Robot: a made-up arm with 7 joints.
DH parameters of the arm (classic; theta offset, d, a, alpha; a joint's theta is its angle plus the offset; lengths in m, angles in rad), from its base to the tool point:
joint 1: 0 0.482 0 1.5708
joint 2: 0 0.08 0 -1.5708
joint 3: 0 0.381 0.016 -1.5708
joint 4: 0 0.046 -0.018 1.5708
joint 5: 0 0.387 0 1.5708
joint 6: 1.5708 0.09 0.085 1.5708
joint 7: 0 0.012 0 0
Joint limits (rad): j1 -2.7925..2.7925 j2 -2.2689..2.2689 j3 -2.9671..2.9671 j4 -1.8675..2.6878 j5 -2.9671..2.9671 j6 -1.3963..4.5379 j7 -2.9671..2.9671
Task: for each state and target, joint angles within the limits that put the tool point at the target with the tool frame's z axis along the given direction. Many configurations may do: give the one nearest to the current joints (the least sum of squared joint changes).
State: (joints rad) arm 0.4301 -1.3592 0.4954 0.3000 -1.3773 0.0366 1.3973
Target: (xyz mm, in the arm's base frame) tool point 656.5 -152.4 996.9 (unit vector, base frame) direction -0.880 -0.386 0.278
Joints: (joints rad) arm -0.1740 -0.9236 -0.3096 0.1971 -2.0837 -0.5953 1.3973
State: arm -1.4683 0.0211 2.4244 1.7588 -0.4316 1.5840 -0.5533
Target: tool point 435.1 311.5 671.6 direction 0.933 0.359 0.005
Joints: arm -2.0916 0.7827 2.3078 1.5596 0.0355 2.1432 -0.5533
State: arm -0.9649 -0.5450 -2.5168 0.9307 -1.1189 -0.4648 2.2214
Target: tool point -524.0 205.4 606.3 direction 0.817 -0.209 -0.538
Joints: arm -0.8952 0.3453 -2.5780 1.7581 -0.2181 -0.5290 2.2214
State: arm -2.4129 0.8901 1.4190 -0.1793 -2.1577 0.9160 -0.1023
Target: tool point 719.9 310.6 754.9 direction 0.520 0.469 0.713
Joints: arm -2.7281 1.0651 1.3200 0.1668 -2.2680 1.1006 -0.1023
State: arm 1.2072 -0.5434 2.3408 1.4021 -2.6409 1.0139 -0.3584
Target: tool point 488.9 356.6 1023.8 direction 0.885 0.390 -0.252
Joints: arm 0.4759 -1.1988 2.1925 0.7620 -2.6569 0.3215 -0.3584
